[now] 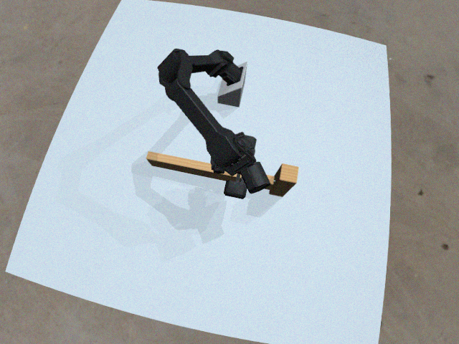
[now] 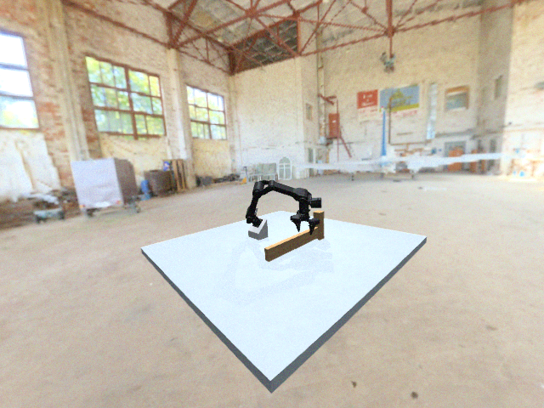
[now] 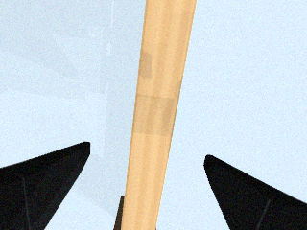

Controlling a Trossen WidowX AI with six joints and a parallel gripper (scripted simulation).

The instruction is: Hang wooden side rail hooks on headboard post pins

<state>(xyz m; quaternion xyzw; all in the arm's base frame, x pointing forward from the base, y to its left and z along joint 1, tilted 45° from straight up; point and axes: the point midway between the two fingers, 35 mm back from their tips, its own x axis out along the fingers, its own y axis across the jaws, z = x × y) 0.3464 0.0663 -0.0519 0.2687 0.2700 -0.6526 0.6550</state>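
The headboard post is 14 cm to the left of my gripper tip and 1 cm above it.
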